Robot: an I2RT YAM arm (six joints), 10 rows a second.
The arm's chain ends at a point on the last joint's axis. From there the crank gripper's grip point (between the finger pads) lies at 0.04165 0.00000 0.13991 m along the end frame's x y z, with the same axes.
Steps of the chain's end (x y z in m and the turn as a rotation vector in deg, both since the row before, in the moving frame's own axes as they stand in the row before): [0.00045 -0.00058 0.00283 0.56 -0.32 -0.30]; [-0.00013 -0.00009 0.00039 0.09 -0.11 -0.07]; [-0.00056 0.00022 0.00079 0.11 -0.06 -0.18]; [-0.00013 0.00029 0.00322 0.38 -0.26 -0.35]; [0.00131 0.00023 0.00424 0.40 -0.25 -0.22]
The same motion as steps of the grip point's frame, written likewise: [-0.00034 -0.00216 0.00305 0.56 -0.32 -0.30]; [-0.00040 -0.00036 0.00047 0.09 -0.11 -0.07]; [-0.00071 -0.00018 0.00083 0.11 -0.06 -0.18]; [-0.00077 -0.00089 0.00340 0.38 -0.26 -0.35]; [0.00070 -0.00091 0.00442 0.40 -0.25 -0.22]
